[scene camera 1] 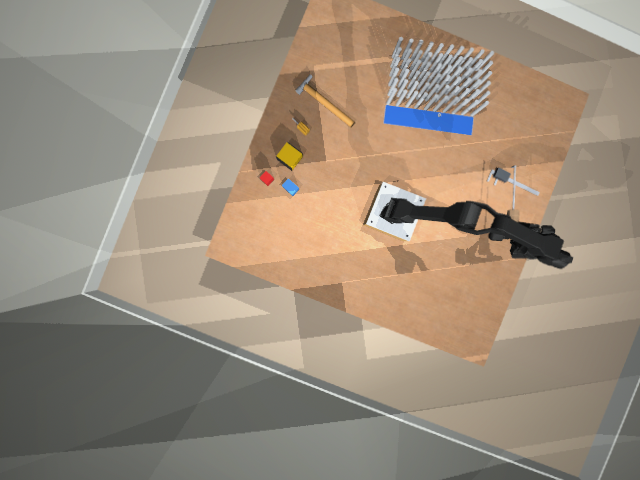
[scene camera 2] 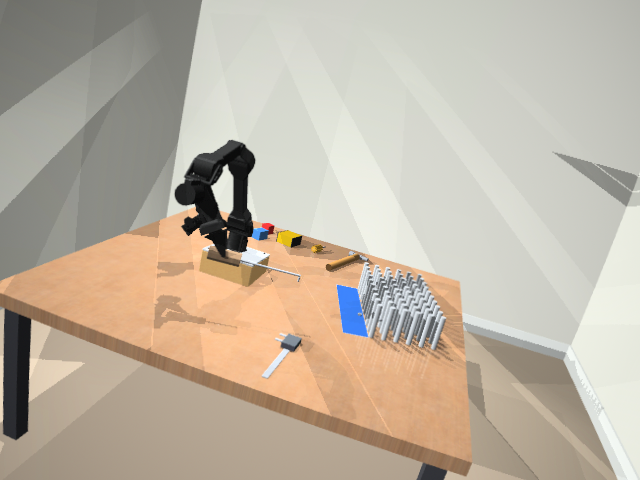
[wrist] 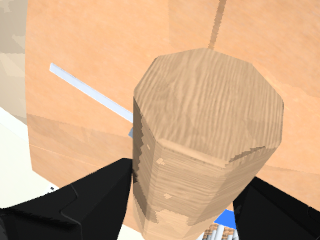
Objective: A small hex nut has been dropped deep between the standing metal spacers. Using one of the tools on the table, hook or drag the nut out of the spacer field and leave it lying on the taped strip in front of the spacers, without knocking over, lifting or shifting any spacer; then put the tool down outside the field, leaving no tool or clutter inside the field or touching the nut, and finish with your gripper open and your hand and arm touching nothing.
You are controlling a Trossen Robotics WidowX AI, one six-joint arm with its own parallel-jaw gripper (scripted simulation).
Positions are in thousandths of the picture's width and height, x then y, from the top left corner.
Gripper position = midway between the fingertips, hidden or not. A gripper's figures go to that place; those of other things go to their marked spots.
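My gripper (scene camera 2: 351, 534) is 1.41 m from the lens, and there's a blue taped strip (scene camera 2: 546, 630) that is 1.81 m from the lens. So my gripper is nearer to the lens than the blue taped strip.
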